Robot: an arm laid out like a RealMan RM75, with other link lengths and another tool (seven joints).
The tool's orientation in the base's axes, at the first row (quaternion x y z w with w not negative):
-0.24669 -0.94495 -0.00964 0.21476
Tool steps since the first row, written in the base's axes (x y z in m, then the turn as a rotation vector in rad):
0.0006 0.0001 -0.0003 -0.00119 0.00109 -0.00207
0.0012 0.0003 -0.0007 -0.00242 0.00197 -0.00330
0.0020 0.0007 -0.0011 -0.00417 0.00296 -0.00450
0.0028 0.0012 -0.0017 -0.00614 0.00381 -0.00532
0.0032 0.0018 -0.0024 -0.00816 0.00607 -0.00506
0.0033 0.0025 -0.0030 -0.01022 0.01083 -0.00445
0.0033 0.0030 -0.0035 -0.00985 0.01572 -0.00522
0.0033 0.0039 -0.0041 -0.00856 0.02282 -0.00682
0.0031 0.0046 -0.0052 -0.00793 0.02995 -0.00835
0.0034 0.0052 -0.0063 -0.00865 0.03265 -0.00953
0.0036 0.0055 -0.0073 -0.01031 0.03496 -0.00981
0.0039 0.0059 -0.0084 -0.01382 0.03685 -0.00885
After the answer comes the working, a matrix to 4 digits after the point.
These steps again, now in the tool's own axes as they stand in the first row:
-0.0005 0.0004 0.0000 0.00059 0.00058 0.00249
-0.0011 0.0009 0.0002 0.00146 0.00088 0.00421
-0.0017 0.0017 0.0003 0.00280 0.00103 0.00612
-0.0023 0.0025 0.0006 0.00440 0.00092 0.00776
-0.0027 0.0033 0.0011 0.00714 0.00194 0.00862
-0.0027 0.0040 0.0017 0.01121 0.00509 0.00948
-0.0026 0.0045 0.0022 0.01286 0.00963 0.01064
-0.0025 0.0053 0.0029 0.01447 0.01661 0.01246
-0.0024 0.0060 0.0040 0.01664 0.02330 0.01448
-0.0029 0.0067 0.0050 0.01797 0.02544 0.01617
-0.0033 0.0072 0.0059 0.02023 0.02671 0.01738
-0.0038 0.0078 0.0068 0.02426 0.02663 0.01815

The tool's axes in the first row as the columns of a matrix, in the base's axes (rounded; the answer above uses it unrounded):
-0.7860 0.4704 -0.4011
0.4621 0.8781 0.1242
0.4106 -0.0877 -0.9076

